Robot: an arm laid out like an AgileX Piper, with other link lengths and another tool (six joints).
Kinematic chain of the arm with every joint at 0, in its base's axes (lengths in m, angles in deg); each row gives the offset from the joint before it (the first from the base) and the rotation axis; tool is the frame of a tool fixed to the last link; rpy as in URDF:
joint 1: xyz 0 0 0.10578 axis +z
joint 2: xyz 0 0 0 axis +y
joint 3: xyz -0.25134 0 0.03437 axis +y
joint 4: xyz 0.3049 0 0.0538 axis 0.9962 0 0.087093
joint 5: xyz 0 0 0 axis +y
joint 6: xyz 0.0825 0 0.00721 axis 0.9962 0 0.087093
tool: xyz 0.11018 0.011 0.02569 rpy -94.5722 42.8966 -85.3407
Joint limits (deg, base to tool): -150..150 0..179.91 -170..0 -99.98..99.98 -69.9..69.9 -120..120
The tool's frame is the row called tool.
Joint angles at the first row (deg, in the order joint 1, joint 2, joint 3, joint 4, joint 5, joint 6):
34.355, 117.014, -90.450, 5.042, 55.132, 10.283
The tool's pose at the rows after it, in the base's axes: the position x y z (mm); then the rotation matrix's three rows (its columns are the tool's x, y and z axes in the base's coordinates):
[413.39, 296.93, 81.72], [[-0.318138, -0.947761, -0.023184], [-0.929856, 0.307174, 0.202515], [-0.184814, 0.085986, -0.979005]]
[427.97, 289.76, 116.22], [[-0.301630, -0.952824, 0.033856], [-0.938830, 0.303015, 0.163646], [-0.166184, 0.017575, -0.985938]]
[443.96, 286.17, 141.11], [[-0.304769, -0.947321, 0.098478], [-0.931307, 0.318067, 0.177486], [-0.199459, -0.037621, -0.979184]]
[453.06, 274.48, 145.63], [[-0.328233, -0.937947, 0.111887], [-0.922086, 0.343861, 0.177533], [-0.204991, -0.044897, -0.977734]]
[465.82, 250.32, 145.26], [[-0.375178, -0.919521, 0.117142], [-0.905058, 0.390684, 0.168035], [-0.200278, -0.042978, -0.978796]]
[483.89, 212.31, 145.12], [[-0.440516, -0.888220, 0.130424], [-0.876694, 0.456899, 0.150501], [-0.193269, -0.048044, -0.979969]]
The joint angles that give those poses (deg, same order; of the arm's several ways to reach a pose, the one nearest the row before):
34.355, 116.749, -98.063, 1.331, 63.977, 10.283
34.068, 116.708, -104.190, -2.513, 68.610, 10.282
33.224, 116.707, -108.007, -3.842, 68.950, 10.454
31.670, 116.709, -108.718, -3.967, 69.145, 10.455
28.738, 116.707, -108.716, -4.035, 69.427, 10.403
24.311, 116.709, -108.719, -4.454, 69.553, 10.198

